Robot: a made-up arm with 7 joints.
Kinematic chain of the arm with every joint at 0, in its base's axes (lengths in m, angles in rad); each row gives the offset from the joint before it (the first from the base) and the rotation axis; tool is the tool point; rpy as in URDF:
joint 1: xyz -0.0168 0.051 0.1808 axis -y
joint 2: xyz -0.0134 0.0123 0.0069 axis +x
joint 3: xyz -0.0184 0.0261 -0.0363 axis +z
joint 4: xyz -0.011 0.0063 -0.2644 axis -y
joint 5: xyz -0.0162 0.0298 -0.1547 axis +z
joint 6: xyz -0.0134 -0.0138 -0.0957 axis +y
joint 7: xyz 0 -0.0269 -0.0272 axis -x
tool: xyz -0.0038 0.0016 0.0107 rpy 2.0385 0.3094 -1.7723
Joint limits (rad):
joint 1: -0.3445..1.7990
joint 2: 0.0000..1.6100
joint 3: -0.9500..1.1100
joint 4: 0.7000..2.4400
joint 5: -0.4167..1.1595
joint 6: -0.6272..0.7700
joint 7: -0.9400..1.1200
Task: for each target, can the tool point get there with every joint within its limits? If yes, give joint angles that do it. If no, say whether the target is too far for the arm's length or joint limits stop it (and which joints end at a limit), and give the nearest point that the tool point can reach.
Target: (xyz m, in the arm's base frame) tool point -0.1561 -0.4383 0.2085
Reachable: no: joint limits stop it (at a limit: joint 1, joint 2, joint 3, joint 7) | nearest point 0.0038 -0.0880 0.0268 | short by 0.426 m
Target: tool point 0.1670 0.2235 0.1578
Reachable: yes | joints -0.0976 1.4589 -0.0981 2.0644 1.0191 -0.2265 -0.5363
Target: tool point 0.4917 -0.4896 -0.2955
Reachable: no: too far | nearest point 0.3148 -0.0920 -0.1298 | short by 0.466 m
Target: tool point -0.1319 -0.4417 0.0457
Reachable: no: joint limits stop it (at a limit: joint 1, joint 2, joint 3, joint 7) | nearest point -0.0010 -0.1201 -0.0556 | short by 0.362 m
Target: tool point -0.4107 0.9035 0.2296
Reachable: no: too far | nearest point -0.1953 0.5958 0.2029 | short by 0.377 m
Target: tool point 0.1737 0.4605 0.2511
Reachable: yes | joints 1.1391 0.7176 0.7426 1.4841 -0.2791 0.5818 0.4036
